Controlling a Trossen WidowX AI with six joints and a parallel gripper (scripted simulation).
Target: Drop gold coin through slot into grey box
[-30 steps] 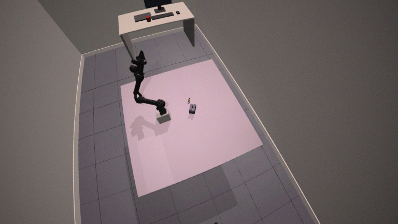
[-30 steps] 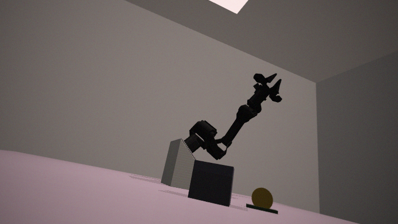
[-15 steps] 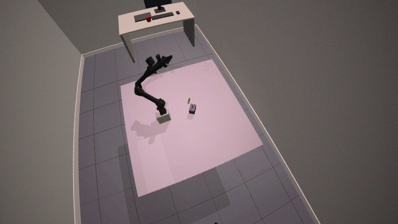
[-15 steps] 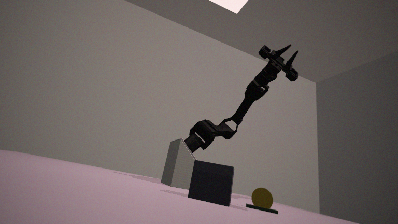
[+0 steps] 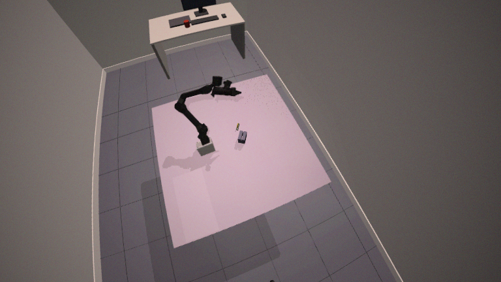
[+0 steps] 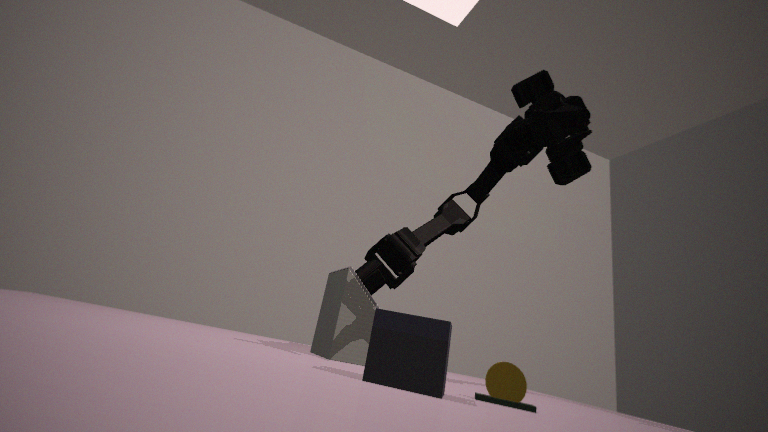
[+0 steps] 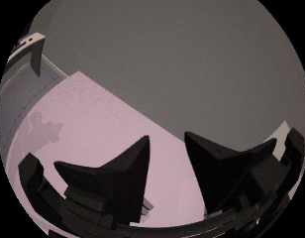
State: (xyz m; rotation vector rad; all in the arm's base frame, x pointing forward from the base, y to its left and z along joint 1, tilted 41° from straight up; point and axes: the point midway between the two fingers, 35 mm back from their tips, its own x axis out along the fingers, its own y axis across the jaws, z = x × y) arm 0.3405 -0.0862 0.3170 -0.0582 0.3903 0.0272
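Right now my gripper tip is 37 cm above the gold coin, 7 cm past it and 5 cm to the left of it.
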